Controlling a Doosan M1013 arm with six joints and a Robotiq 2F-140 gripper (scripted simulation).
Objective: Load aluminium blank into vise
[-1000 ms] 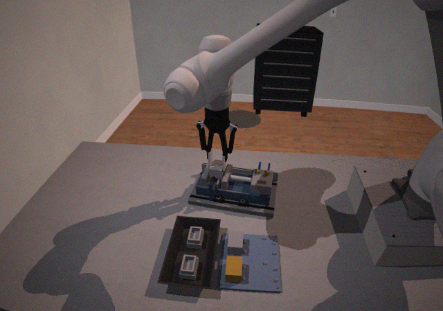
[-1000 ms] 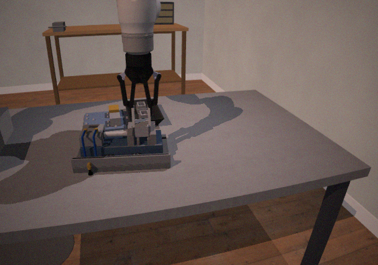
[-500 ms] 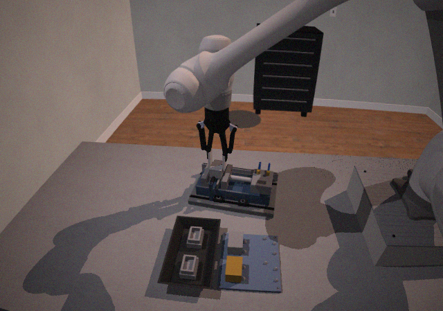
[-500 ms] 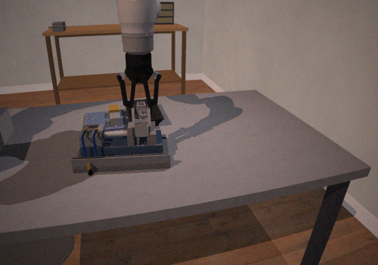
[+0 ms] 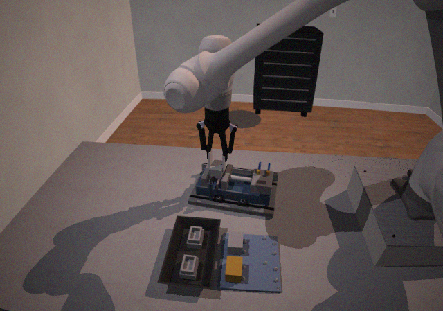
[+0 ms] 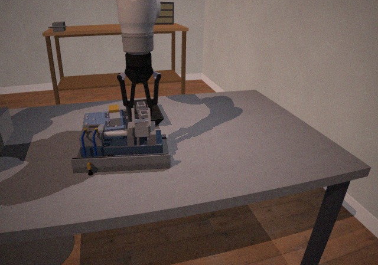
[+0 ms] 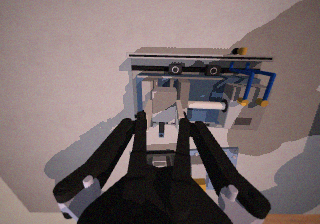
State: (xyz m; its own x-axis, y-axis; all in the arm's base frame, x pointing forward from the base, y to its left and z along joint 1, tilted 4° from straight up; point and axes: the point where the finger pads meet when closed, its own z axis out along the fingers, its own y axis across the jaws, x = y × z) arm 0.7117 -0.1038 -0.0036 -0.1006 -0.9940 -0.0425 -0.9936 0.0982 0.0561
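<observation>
My hand is 6 cm past the blue vise, 1 cm to the right of it and 10 cm above it. The rest, counted from my hand: brass blank (9 cm behind, 34 cm to the left, 11 cm below); aluminium blank (9 cm behind, 25 cm to the left, 11 cm below); infeed plate (13 cm behind, 30 cm to the left, 14 cm below).
</observation>
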